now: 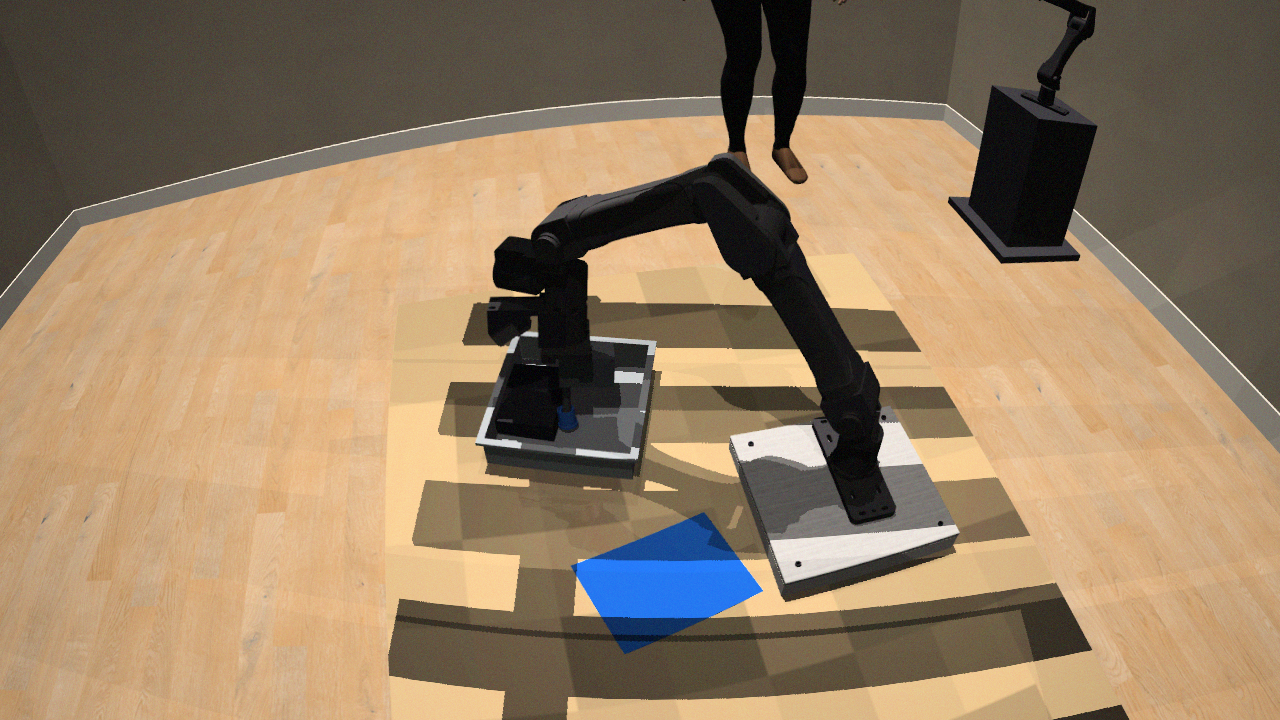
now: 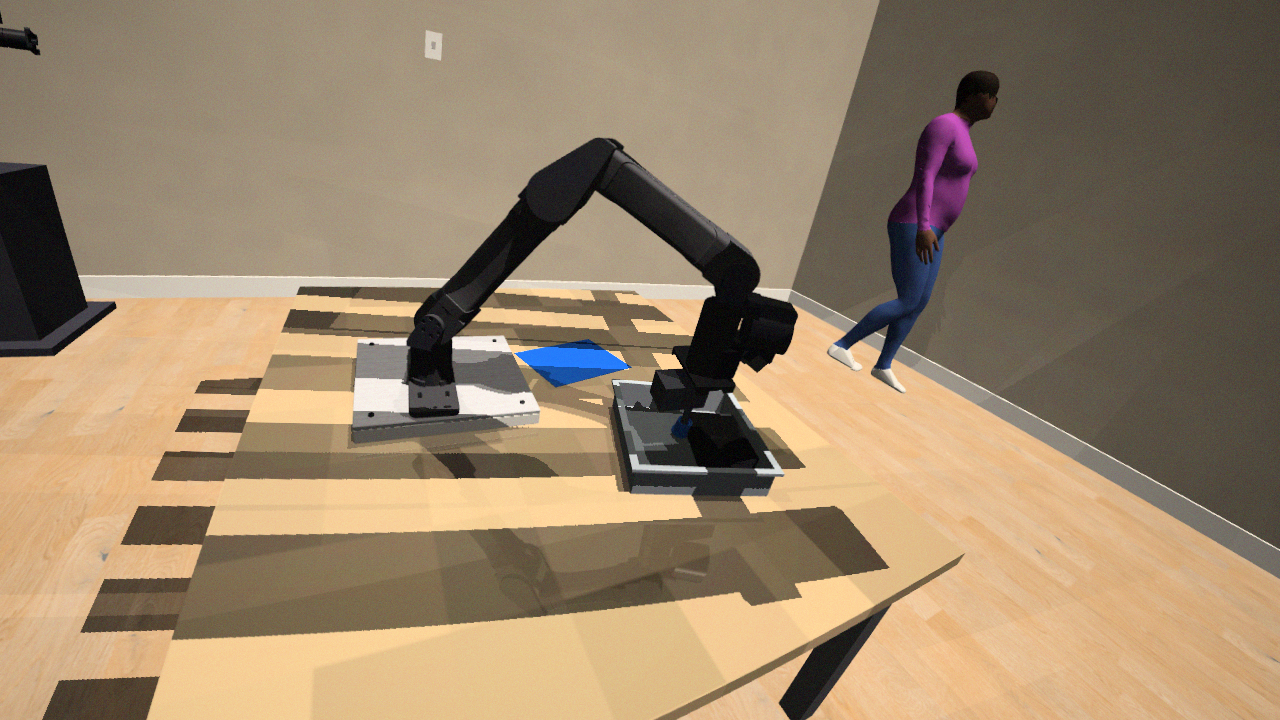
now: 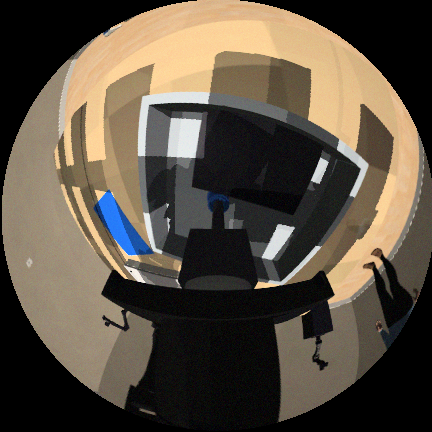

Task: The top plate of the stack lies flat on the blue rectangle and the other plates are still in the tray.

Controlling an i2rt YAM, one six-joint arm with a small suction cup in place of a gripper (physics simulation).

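Frame: origin at the arm's base, x back, y right, z up, level; centimetres.
Where they show: hand at its tool point: (image 1: 566, 423) (image 2: 680, 431) (image 3: 217, 195); arm's base at its link origin: (image 1: 852, 468) (image 2: 431, 381).
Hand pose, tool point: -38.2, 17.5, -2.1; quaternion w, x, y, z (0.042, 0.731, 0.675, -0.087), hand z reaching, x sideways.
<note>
Things, the pixels of their top centre, and the offset from my tool point, as dx, dy, dz. "pt": a spot on its surface instead.
- grey tray at its top centre: (image 3: 237, 218) (image 1: 569, 389) (image 2: 689, 421) +0.9, +2.8, +4.0
- blue rectangle at a spot on its surface: (image 1: 666, 577) (image 2: 574, 361) (image 3: 119, 229) pt +9.7, -28.3, -0.9
A grey tray (image 1: 555, 452) (image 2: 697, 470) (image 3: 177, 97) stands on the table and holds a stack of dark plates (image 1: 527, 403) (image 2: 725, 440) (image 3: 250, 157). My gripper, a small blue suction cup (image 1: 566, 417) (image 2: 682, 427) (image 3: 217, 198), hangs low inside the tray at the near edge of the stack. It holds nothing. I cannot tell whether it touches the top plate. The blue rectangle (image 1: 666, 577) (image 2: 570, 360) (image 3: 116, 223) lies bare on the table, between the tray and the arm's base.
The arm's grey base plate (image 1: 840, 537) (image 2: 385, 357) sits next to the blue rectangle. A person (image 1: 760, 80) (image 2: 930, 223) walks on the floor beyond the table. A black pedestal (image 1: 1029, 170) (image 2: 30, 250) with another arm stands by the wall.
</note>
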